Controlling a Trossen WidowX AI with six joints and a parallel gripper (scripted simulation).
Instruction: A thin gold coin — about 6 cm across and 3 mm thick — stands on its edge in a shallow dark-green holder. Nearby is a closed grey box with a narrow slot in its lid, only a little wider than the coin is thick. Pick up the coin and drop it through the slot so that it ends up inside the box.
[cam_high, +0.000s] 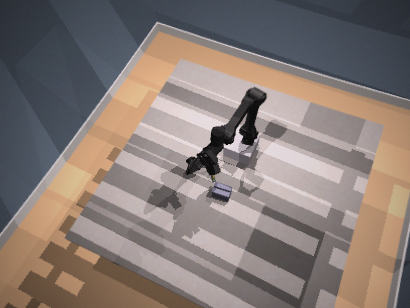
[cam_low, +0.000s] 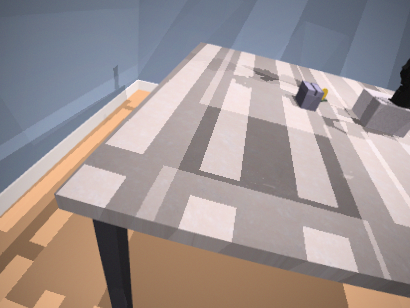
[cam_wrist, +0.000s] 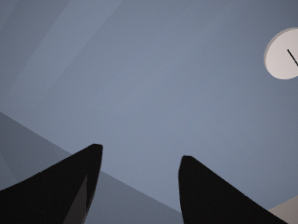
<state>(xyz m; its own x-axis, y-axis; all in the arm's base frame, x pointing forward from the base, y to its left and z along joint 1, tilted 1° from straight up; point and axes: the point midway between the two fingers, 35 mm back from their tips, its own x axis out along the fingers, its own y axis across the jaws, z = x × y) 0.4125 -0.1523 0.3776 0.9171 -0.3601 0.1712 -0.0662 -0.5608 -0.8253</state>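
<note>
My gripper tip is 450 mm above the gold coin, 220 mm past it and 30 mm to the right of it.
</note>
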